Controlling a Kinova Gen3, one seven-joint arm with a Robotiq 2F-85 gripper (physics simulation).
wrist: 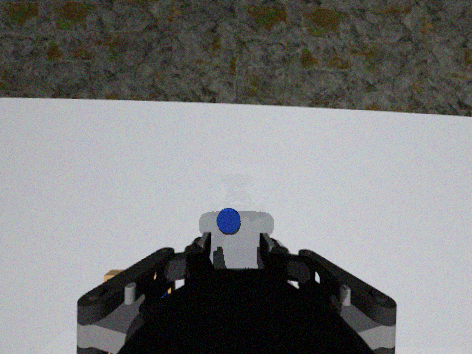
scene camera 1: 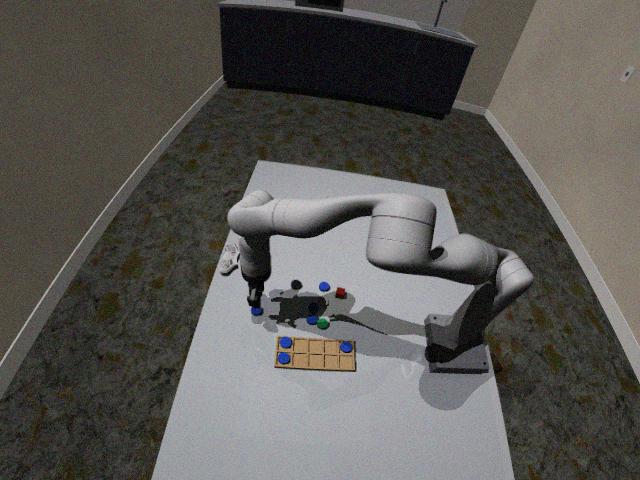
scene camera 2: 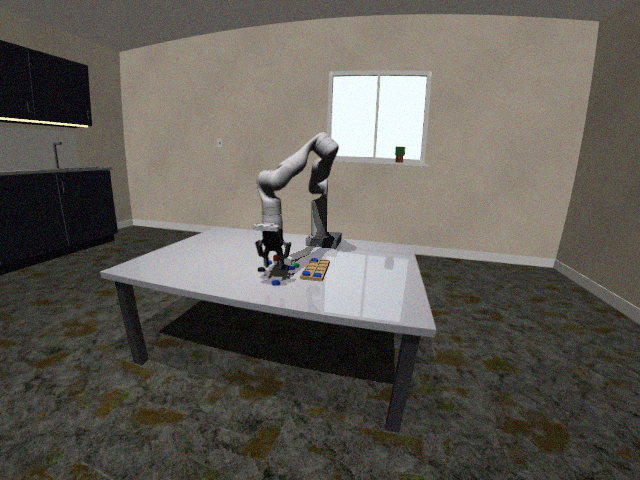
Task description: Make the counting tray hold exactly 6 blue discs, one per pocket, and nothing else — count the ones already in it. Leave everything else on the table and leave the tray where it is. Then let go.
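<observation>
The wooden counting tray has two rows of pockets. Three blue discs lie in it: two discs at the left end in scene camera 1, one disc in the upper right pocket. My gripper is partly open and empty, low over a loose blue disc. That disc lies flat near the table's edge, slightly ahead of the fingertips in the wrist view. Other loose blue discs lie above the tray in scene camera 1, one in dark shadow.
A green disc lies right beside a blue one, close to the tray. A black disc and a red cube lie farther from the tray. The arm's base stands at the right in scene camera 1.
</observation>
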